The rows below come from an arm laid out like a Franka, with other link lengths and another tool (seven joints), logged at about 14 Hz.
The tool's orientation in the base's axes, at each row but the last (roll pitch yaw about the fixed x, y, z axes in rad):
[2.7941, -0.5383, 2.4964]
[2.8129, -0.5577, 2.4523]
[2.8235, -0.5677, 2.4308]
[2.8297, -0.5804, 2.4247]
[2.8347, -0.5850, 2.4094]
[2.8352, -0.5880, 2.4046]
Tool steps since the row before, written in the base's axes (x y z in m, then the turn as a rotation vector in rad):
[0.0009, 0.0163, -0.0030, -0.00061, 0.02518, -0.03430]
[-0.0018, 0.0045, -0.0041, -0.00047, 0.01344, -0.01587]
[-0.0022, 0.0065, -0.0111, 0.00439, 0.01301, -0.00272]
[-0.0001, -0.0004, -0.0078, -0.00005, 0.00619, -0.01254]
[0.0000, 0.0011, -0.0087, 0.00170, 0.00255, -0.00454]
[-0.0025, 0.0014, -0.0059, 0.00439, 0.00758, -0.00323]
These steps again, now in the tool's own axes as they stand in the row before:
[0.0063, 0.0103, 0.0114, -0.00417, 0.00581, 0.04195]
[0.0014, 0.0004, 0.0062, -0.00084, 0.00366, 0.02046]
[-0.0010, -0.0006, 0.0130, 0.00289, 0.01050, 0.00879]
[-0.0044, -0.0023, 0.0060, -0.00344, 0.00050, 0.01354]
[-0.0042, -0.0015, 0.0075, -0.00214, 0.00167, 0.00476]
[-0.0009, -0.0026, 0.0060, -0.00026, 0.00705, 0.00612]

